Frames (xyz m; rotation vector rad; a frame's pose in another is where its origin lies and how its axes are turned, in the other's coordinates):
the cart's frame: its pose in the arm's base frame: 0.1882 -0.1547 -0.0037 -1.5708 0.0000 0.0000
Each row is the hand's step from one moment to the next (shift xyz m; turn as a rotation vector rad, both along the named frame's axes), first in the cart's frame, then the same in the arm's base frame.
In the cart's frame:
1: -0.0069 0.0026 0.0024 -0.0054 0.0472 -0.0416
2: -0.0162 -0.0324 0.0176 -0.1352 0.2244 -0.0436
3: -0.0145 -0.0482 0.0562 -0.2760 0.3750 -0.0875
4: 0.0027 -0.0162 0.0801 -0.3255 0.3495 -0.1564
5: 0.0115 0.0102 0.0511 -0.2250 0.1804 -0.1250
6: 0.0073 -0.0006 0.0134 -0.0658 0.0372 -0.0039
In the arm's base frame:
1: -0.0069 0.0024 -0.0026 -0.0054 -0.0416 -0.0472
2: -0.0162 0.0176 0.0324 -0.1352 -0.0436 -0.2244
3: -0.0145 0.0562 0.0482 -0.2760 -0.0875 -0.3750
4: 0.0027 0.0801 0.0162 -0.3255 -0.1564 -0.3495
5: 0.0115 0.0511 -0.0102 -0.2250 -0.1250 -0.1804
6: 0.0073 0.0134 0.0006 -0.0658 -0.0039 -0.0372

